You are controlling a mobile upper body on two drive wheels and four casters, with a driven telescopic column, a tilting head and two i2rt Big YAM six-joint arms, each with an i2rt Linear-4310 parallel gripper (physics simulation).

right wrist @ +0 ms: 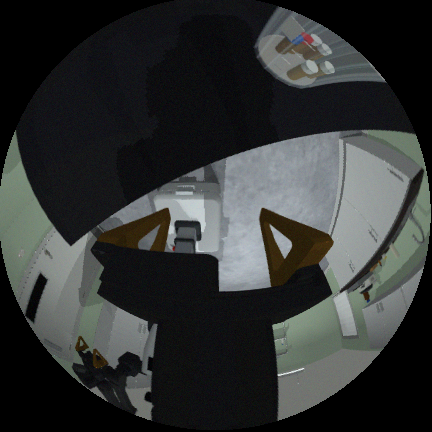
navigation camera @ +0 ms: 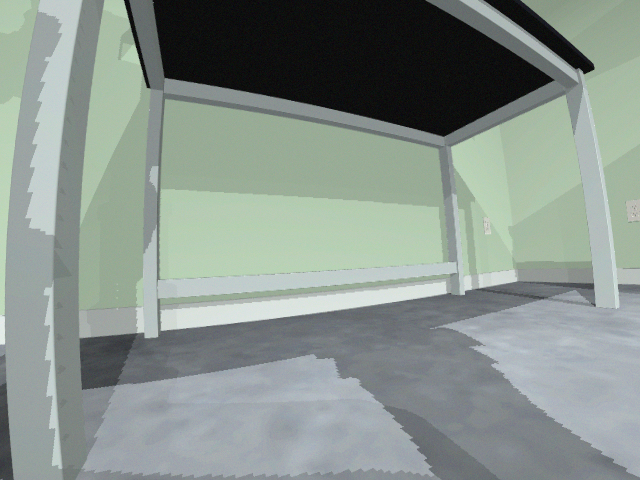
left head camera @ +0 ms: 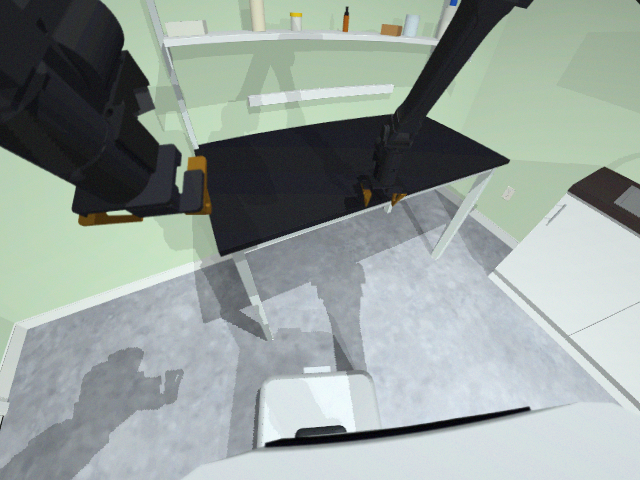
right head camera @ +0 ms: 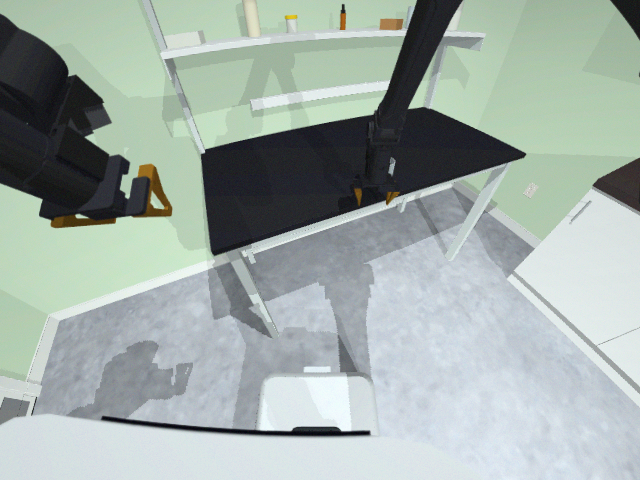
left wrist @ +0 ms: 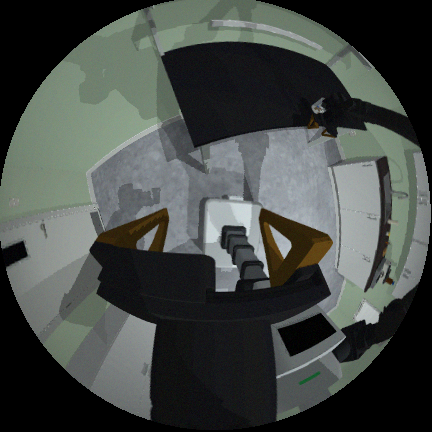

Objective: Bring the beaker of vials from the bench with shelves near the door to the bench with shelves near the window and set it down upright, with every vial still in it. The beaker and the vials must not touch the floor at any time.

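The clear beaker (right wrist: 269,56) (right head camera: 391,165) (left wrist: 318,106) stands on the black bench top (left head camera: 279,175) (right head camera: 279,175) (left wrist: 235,90) (right wrist: 65,140). It shows at the upper right of the right wrist view, with several brown vials (right wrist: 297,73) with white, red or blue tops inside. In the head views my right arm hides most of it. My right gripper (left head camera: 381,199) (right head camera: 374,199) (left wrist: 314,130) (right wrist: 214,212) is open and empty at the bench's front edge, beside the beaker, which is not between its fingers. My left gripper (left wrist: 213,212) (right wrist: 86,342) is open and empty, left of the bench.
A wall shelf (left head camera: 232,38) (right head camera: 222,45) above the bench holds bottles, a jar and boxes. A bench leg (left head camera: 253,294) (navigation camera: 41,258) stands at the near left. White cabinets (left head camera: 578,258) (right head camera: 594,268) stand at the right. My white base (left head camera: 315,403) is in front of the bench.
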